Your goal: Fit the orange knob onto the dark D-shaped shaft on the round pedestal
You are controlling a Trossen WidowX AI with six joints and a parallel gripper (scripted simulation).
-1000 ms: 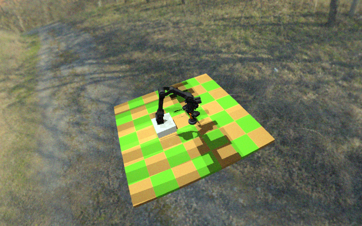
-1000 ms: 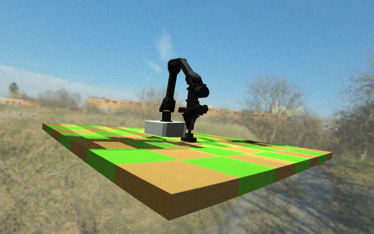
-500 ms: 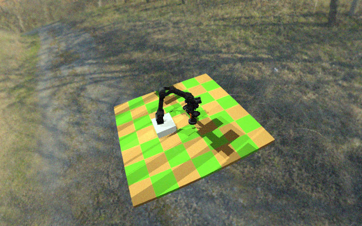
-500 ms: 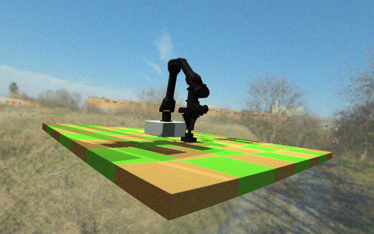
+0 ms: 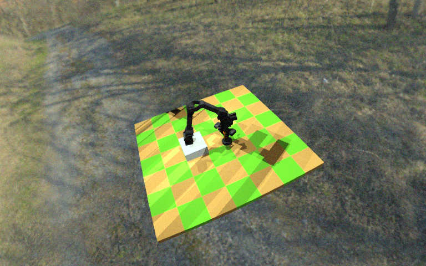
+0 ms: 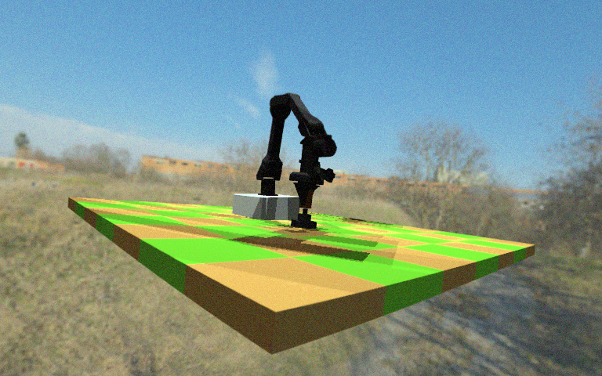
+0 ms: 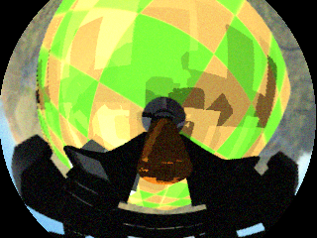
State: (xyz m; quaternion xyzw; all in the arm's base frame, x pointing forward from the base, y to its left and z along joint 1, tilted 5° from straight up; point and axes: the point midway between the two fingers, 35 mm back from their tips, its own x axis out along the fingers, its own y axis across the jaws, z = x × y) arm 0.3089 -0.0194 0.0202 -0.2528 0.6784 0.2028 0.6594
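Right now the orange knob is 20 mm above my gripper tip. From my gripper tip the other things lie so: round dark pedestal 40 mm below.
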